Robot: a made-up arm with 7 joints. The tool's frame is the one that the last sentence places. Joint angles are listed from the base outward.
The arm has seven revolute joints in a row. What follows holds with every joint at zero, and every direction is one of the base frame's.
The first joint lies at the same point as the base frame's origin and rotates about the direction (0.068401, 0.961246, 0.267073).
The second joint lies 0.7 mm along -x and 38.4 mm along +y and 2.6 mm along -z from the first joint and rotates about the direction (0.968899, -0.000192, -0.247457).
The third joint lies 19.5 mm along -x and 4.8 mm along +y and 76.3 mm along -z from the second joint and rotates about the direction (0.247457, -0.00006, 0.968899).
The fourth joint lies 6.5 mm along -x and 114.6 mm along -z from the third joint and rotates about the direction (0.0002, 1, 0.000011).
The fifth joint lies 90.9 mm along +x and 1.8 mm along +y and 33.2 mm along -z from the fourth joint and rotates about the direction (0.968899, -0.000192, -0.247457).
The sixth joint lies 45.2 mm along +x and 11.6 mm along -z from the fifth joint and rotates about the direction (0.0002, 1, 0.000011).
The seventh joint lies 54 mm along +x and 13.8 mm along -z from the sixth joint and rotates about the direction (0.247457, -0.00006, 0.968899).
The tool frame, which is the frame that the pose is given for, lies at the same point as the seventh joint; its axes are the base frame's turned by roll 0, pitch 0.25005 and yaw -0.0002 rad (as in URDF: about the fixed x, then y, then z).
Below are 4 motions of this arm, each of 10 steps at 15 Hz.
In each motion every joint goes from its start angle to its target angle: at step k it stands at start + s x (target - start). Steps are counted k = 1, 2, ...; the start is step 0. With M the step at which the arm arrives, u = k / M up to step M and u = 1 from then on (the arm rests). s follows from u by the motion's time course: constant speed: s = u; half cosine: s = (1 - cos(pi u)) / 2; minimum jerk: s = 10 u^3 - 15 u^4 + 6 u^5.
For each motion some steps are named. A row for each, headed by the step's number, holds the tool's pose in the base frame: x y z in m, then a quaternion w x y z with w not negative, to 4 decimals.
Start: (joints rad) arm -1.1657 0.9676 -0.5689 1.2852 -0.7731 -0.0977 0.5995
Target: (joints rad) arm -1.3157 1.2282 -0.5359 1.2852 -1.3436 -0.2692 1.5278
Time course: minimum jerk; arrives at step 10
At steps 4, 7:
4: 0.3093 0.2851 -0.0426 0.7413 0.0930 -0.0383 0.6635
7: 0.2856 0.3137 0.0131 0.5042 -0.1052 -0.1045 0.8508

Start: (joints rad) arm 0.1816 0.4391 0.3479 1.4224 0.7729 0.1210 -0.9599
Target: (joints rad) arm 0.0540 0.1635 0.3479 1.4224 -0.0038 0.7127 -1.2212
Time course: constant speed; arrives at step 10
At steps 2, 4, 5, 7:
2: -0.1228 0.2066 -0.3338 0.4305 -0.1936 0.8626 -0.1819
4: -0.1218 0.1853 -0.3425 0.4360 -0.2945 0.8385 -0.1421
5: -0.1210 0.1737 -0.3465 0.4348 -0.3463 0.8219 -0.1244
7: -0.1184 0.1488 -0.3535 0.4243 -0.4505 0.7799 -0.0937

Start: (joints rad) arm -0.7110 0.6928 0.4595 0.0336 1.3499 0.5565 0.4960
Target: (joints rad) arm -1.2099 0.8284 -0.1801 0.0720 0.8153 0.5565 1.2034
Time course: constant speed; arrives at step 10
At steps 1, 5, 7, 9, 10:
1: 0.2552 0.2183 0.0089 0.4099 0.6176 -0.1558 0.6529
5: 0.2880 0.1702 0.0439 0.4120 0.5287 -0.3374 0.6610
7: 0.2987 0.1461 0.0604 0.4066 0.4768 -0.4141 0.6602
9: 0.3062 0.1227 0.0756 0.3980 0.4226 -0.4809 0.6571
10: 0.3090 0.1115 0.0826 0.3927 0.3952 -0.5106 0.6549

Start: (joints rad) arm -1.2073 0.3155 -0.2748 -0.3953 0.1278 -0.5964 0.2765
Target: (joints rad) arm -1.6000 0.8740 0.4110 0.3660 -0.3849 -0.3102 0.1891
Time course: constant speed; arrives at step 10
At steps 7, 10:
7: 0.2482 0.1123 0.1777 0.6883 0.0274 -0.7179 0.1001
10: 0.2244 0.1955 0.2063 0.6906 -0.0681 -0.6894 0.2078

